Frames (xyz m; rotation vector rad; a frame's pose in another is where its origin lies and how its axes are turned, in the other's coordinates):
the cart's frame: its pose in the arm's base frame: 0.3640 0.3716 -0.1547 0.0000 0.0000 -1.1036
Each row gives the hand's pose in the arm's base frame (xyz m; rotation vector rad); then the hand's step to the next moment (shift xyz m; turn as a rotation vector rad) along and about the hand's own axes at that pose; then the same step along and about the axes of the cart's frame.
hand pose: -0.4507 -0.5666 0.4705 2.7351 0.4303 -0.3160
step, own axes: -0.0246 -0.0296 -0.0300 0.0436 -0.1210 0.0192
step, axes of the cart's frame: -0.0406 -0.0107 0.0249 -0.1011 0.0477 -0.0664
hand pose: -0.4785 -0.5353 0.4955 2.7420 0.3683 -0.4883
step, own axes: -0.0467 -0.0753 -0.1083 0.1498 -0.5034 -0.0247
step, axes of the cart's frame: -0.1038 0.0140 0.0928 -0.4484 0.2142 -0.1719
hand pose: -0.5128 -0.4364 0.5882 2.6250 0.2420 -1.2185
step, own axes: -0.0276 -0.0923 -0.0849 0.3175 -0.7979 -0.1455
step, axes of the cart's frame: -0.0895 0.0691 0.0610 -0.6831 0.4696 -0.2674
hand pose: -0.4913 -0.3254 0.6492 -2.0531 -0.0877 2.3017
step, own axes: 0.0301 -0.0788 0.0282 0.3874 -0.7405 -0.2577
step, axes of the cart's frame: -0.0862 0.0086 -0.0203 -0.5909 0.5388 -0.3540
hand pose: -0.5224 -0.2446 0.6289 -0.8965 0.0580 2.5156
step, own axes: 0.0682 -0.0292 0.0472 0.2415 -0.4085 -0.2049
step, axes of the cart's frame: -0.0839 -0.0261 -0.0010 -0.3174 0.3132 -0.2615
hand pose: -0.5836 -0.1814 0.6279 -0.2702 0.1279 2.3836
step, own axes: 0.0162 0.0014 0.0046 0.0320 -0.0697 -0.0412
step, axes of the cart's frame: -0.0153 -0.0072 0.0008 -0.0444 0.0570 -0.0486
